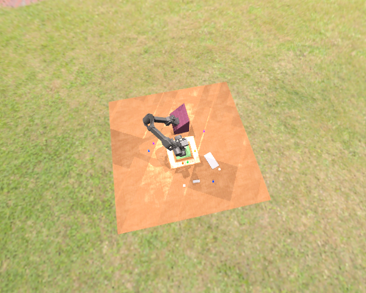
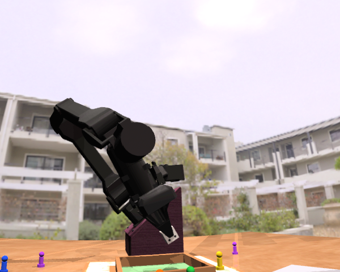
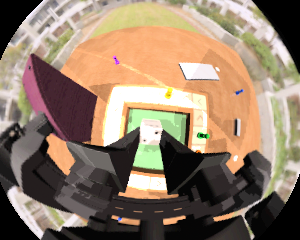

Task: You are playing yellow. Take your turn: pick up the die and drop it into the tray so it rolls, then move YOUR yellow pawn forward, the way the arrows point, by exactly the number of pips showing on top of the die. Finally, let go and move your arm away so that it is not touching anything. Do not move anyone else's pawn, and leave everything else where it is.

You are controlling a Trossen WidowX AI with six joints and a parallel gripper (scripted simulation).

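Right now the yellow pawn is 9 cm to the left of my gripper tip, 5 cm below it and 3 cm ahead of it. From my gripper tip the other things lie so: white die: right at my gripper tip; then green pawn: 12 cm ahead, 5 cm below; then green-floored tray: 7 cm below, 2 cm to the right, 1 cm ahead.
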